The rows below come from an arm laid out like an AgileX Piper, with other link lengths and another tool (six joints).
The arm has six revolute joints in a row. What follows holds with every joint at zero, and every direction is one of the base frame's. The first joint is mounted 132.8 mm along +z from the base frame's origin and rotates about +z. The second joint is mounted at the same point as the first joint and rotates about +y. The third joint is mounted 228.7 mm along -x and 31.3 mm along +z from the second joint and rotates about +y. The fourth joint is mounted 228.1 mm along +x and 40.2 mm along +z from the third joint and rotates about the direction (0.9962, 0, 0.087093). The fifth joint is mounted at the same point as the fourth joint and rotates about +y. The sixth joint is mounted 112.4 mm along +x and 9.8 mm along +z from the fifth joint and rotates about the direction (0.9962, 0, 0.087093). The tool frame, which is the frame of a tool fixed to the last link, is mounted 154.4 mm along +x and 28.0 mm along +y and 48.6 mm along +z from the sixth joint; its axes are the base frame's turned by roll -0.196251, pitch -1.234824 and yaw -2.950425 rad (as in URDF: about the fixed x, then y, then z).
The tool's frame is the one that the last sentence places.
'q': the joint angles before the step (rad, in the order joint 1, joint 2, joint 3, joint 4, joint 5, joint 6). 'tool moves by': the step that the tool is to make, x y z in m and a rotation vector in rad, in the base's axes. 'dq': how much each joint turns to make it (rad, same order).
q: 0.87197, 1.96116, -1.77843, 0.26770, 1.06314, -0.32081
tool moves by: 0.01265, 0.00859, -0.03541, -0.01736, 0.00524, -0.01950
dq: -0.00001, 0.09138, 0.00002, -0.00433, -0.07745, -0.00002
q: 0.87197, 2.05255, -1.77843, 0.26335, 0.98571, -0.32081
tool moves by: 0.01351, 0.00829, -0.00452, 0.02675, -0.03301, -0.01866
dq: -0.00187, 0.02588, -0.00001, -0.00453, -0.06996, -0.00001
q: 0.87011, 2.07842, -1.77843, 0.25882, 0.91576, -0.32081
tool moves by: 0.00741, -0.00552, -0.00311, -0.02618, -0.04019, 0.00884
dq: 0.00000, -0.00004, 0.00005, -0.04839, -0.00608, 0.00000
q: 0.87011, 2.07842, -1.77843, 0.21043, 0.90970, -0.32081
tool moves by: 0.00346, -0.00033, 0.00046, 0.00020, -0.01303, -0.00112
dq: -0.00142, 0.00000, 0.00002, -0.00966, -0.00876, 0.00000
